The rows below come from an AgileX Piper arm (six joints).
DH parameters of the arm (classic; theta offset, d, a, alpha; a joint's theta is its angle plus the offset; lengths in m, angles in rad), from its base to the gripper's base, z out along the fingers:
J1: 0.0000 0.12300 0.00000 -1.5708
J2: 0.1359 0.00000 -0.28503 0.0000
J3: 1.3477 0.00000 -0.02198 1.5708
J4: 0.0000 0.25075 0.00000 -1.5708
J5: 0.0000 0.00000 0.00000 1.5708
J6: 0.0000 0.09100 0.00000 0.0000
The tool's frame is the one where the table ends.
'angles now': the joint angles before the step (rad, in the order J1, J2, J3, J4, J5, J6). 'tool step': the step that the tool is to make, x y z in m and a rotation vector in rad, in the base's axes. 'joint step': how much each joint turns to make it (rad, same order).
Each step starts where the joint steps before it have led.
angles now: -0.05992 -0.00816 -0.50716 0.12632 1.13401 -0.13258
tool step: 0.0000 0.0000 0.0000 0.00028 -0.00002 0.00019
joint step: 0.00031 0.00000 0.00001 0.00004 -0.00005 0.00028
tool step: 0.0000 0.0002 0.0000 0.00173 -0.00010 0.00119
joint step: -0.00031 -0.00005 0.00007 0.00240 0.00002 -0.00028
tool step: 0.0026 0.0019 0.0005 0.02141 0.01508 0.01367
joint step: -0.00057 0.01731 -0.00014 0.02514 -0.00077 -0.00051
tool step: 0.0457 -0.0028 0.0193 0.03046 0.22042 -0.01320
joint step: 0.00081 0.31446 -0.07890 0.00046 -0.01664 0.01979
